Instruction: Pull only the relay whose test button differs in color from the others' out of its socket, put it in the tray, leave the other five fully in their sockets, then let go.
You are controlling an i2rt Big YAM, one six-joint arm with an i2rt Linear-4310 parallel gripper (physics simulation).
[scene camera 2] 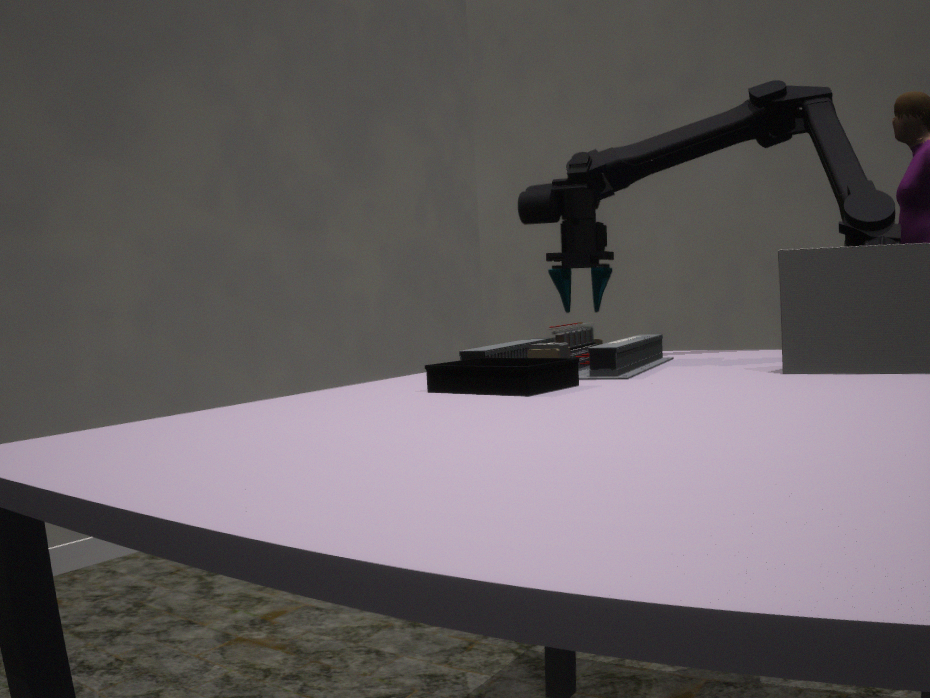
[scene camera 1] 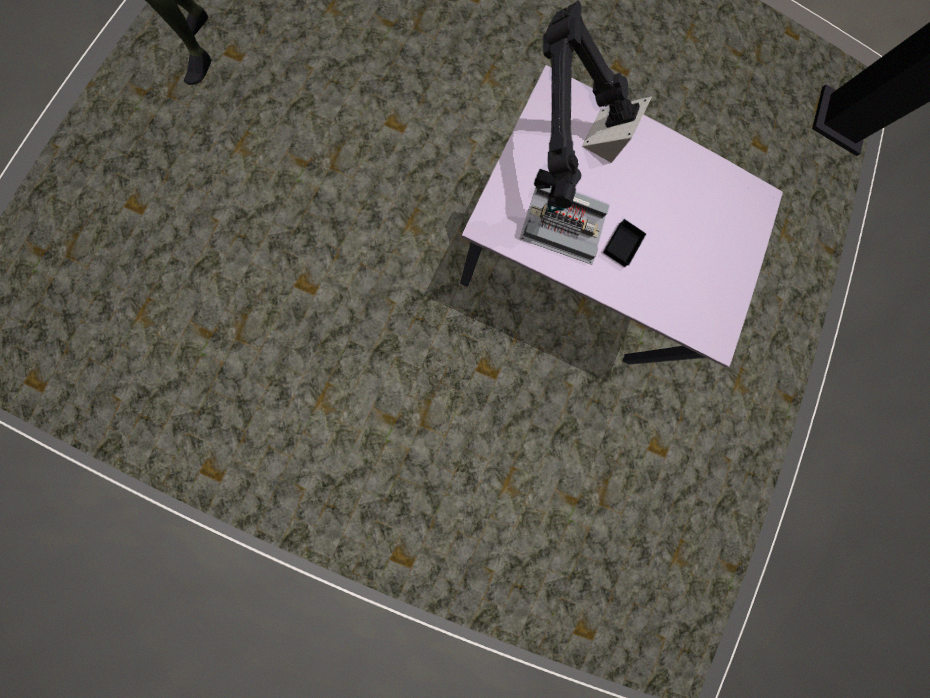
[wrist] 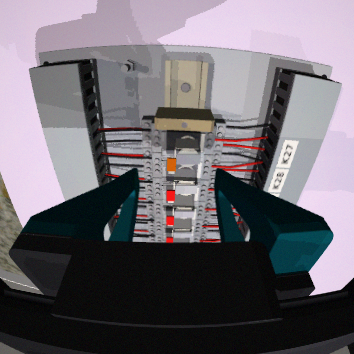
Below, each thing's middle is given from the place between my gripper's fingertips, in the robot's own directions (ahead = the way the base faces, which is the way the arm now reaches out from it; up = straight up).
I see my gripper 9 cm to the right of the grey relay panel (wrist: 238, 86), 8 cm above it and 1 cm past it.
